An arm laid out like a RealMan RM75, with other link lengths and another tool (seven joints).
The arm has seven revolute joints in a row. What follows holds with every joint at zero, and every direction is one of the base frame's.
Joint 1 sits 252.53 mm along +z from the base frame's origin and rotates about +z.
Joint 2 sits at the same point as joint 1 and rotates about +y.
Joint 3 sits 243.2 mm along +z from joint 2 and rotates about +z.
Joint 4 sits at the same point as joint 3 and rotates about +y.
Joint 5 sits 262.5 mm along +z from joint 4 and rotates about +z.
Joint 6 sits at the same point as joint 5 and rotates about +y.
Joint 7 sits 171.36 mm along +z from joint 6 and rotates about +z.
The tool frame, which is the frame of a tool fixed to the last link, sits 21 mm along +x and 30 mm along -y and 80 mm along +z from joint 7; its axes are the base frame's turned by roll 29, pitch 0 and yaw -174.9 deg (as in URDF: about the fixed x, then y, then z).
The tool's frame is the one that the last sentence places.
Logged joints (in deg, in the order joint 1, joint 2, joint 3, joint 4, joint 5, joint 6, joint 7), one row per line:
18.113 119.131 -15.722 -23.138 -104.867 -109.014 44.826
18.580 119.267 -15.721 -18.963 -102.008 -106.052 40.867
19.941 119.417 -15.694 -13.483 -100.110 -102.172 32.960
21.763 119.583 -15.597 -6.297 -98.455 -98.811 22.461
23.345 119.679 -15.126 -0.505 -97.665 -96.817 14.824
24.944 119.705 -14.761 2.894 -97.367 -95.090 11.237
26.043 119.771 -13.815 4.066 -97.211 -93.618 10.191
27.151 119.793 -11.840 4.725 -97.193 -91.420 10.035
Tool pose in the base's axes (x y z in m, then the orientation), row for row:
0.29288 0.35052 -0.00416 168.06 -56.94 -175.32
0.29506 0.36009 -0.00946 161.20 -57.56 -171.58
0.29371 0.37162 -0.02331 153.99 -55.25 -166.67
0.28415 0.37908 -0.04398 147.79 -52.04 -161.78
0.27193 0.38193 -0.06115 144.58 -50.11 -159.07
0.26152 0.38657 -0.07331 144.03 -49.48 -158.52
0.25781 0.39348 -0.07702 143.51 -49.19 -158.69
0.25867 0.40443 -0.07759 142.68 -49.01 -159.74
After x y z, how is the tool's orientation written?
As angles about the fixed x, y, z axes (roll, pitch, yaw), in degrees.
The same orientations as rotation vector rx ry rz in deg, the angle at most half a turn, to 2 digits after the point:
-1.94 -122.53 -10.08
-2.08 -121.13 -15.05
-0.48 -121.99 -20.43
2.34 -123.19 -25.35
4.27 -123.72 -28.05
4.83 -124.02 -28.61
4.50 -124.14 -29.40
2.99 -124.20 -30.98

